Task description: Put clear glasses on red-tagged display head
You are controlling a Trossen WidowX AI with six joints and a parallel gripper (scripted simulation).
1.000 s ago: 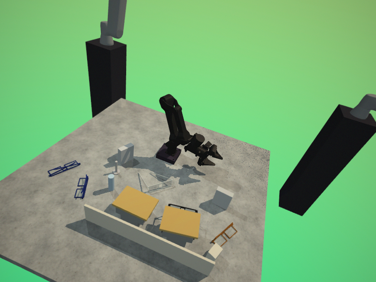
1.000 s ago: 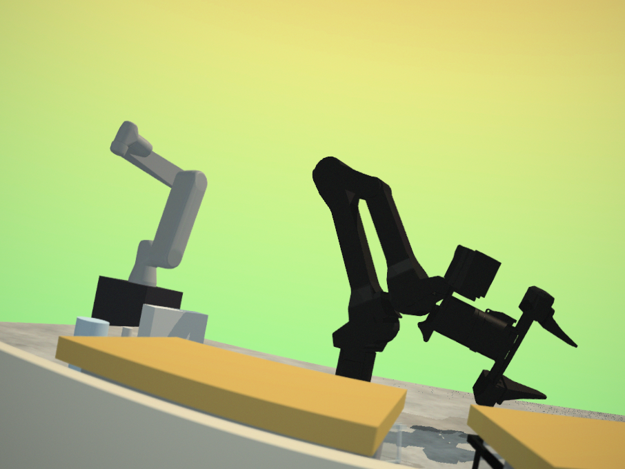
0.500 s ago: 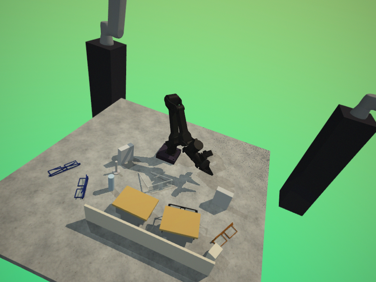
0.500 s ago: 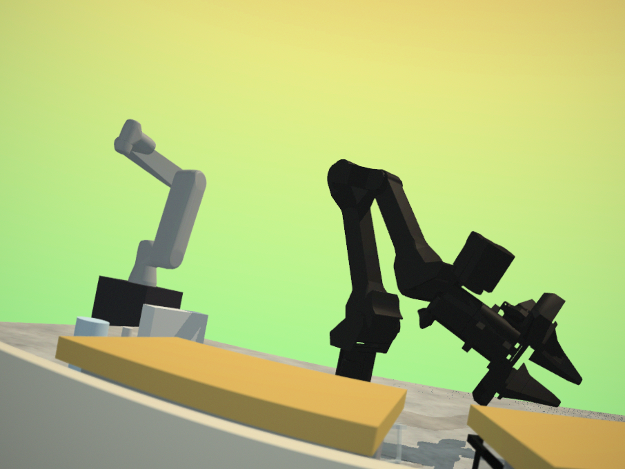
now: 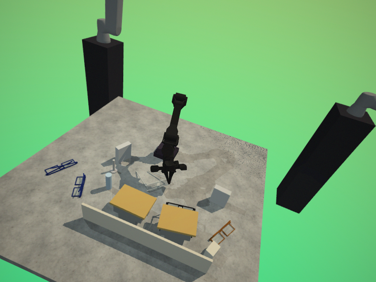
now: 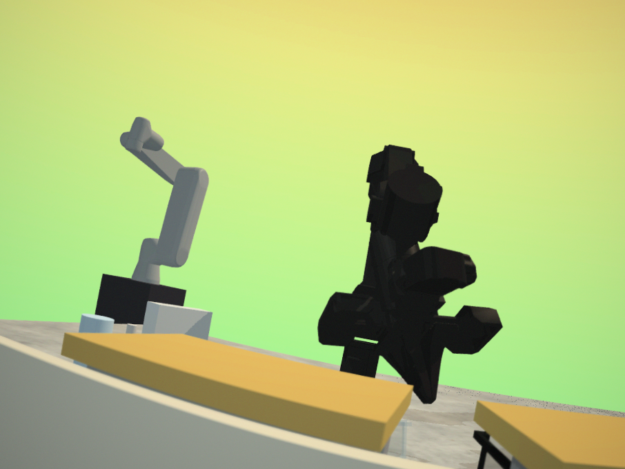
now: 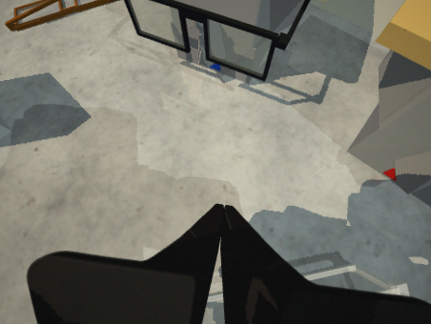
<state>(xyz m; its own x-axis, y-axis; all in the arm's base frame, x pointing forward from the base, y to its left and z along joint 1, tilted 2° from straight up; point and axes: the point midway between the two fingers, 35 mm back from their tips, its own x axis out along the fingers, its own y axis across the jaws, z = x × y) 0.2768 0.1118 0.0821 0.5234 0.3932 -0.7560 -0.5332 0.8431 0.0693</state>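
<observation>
Now: the small post 330 mm to the right of my gripper tip and 50 mm below it. From my gripper tip the other things lie so: cream wall: 300 mm ahead, 20 mm to the left, 20 mm below.
</observation>
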